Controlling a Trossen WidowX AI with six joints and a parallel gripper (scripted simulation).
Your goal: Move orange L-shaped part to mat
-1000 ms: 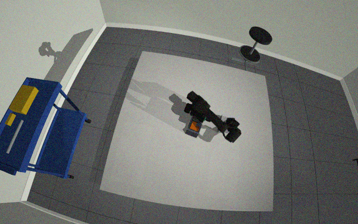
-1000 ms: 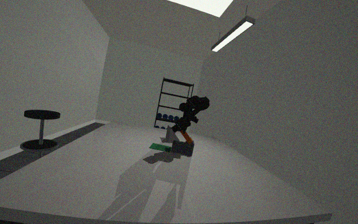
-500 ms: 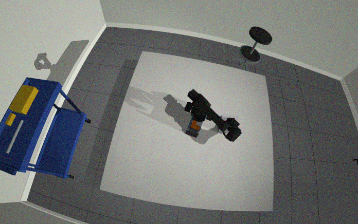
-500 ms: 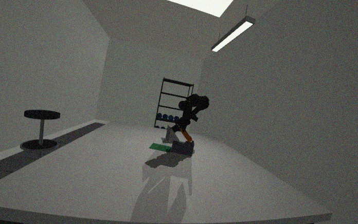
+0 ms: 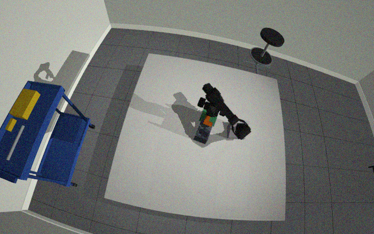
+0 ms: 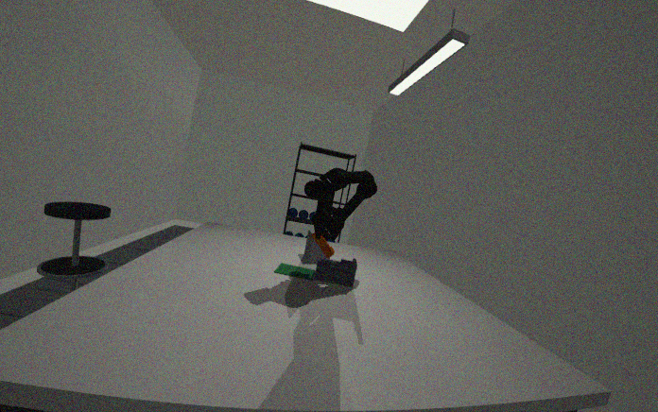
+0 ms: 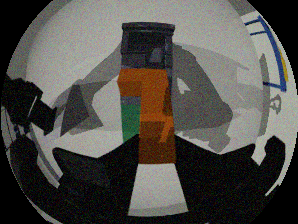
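The green mat lies 30 mm behind my gripper tip, 60 mm to the right of it and 170 mm below it. Also, from my gripper tip: orange L-shaped part 40 mm to the left, 30 mm below.
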